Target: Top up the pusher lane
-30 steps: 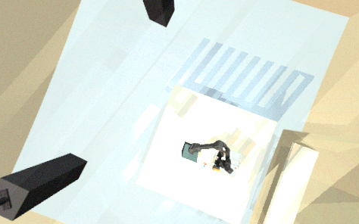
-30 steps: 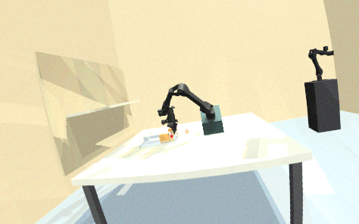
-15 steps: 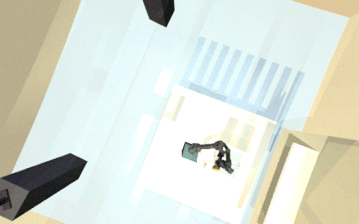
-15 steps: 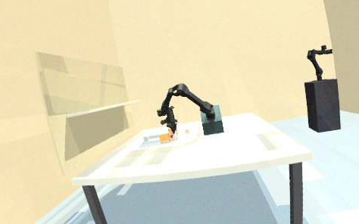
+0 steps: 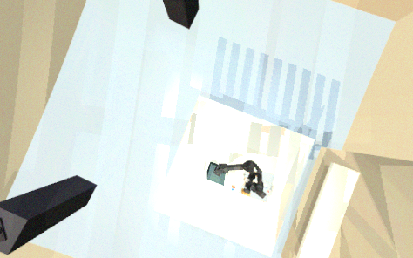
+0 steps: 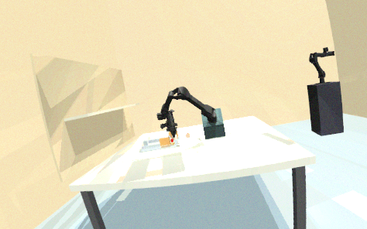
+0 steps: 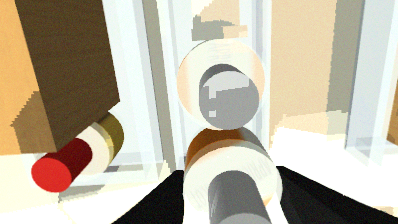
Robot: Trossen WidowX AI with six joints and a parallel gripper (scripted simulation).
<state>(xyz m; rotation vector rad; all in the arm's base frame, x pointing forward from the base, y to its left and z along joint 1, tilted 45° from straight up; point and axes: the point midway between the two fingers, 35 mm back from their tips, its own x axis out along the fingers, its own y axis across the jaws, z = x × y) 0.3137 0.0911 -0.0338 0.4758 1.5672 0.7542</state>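
Right now my gripper tip is 160 mm short of the lane fixture and 30 mm above it.
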